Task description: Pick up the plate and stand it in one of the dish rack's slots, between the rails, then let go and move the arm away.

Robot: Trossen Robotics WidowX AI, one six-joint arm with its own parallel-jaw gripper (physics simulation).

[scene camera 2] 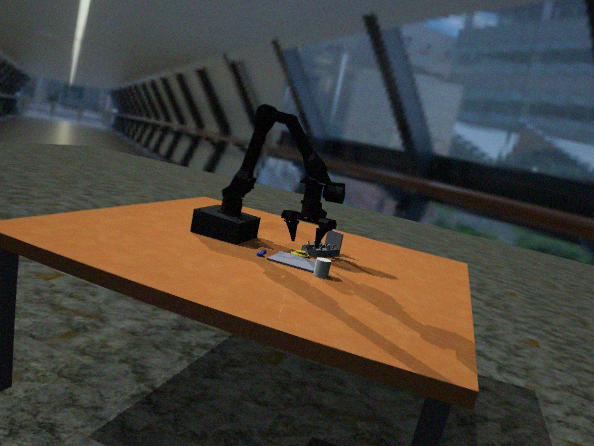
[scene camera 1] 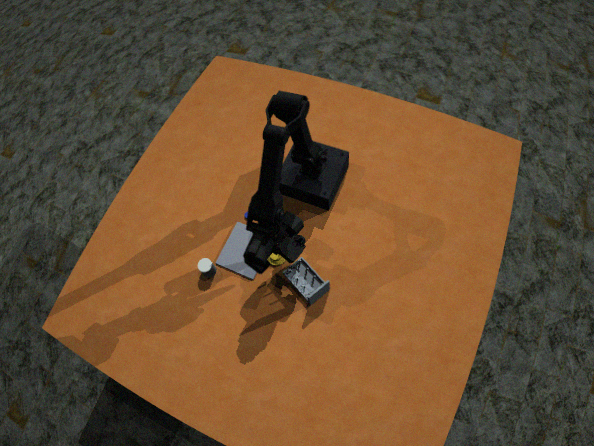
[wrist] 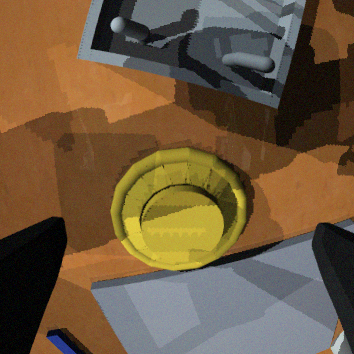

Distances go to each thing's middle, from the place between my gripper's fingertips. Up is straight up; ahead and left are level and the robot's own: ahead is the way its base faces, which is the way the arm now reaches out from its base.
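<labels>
My hand is 30 mm above the yellow plate [wrist: 179,208] and 10 mm to the left of it. Measured from my hand: grey mat [scene camera 1: 231,257] 40 mm below, 100 mm to the right, 30 mm ahead; grey dish rack [scene camera 1: 303,277] 110 mm to the left, 20 mm ahead.
</labels>
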